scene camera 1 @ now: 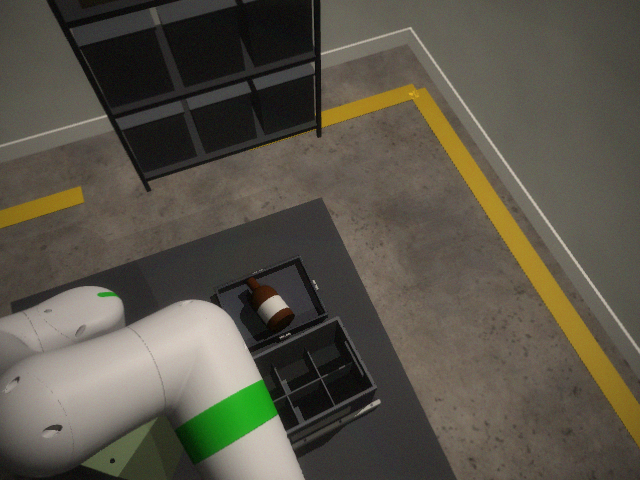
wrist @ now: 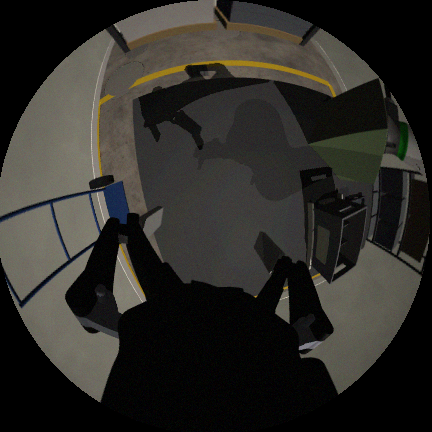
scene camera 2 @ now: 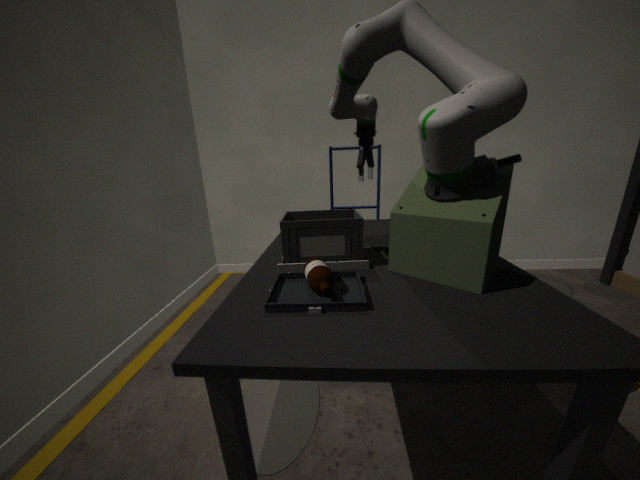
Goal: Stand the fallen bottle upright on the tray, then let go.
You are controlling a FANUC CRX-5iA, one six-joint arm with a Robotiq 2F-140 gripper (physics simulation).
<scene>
In view: the gripper (wrist: pixel 210 228) and a brown bottle (scene camera 1: pixel 275 313).
The brown bottle is seen too in scene camera 2 (scene camera 2: pixel 321 280).
</scene>
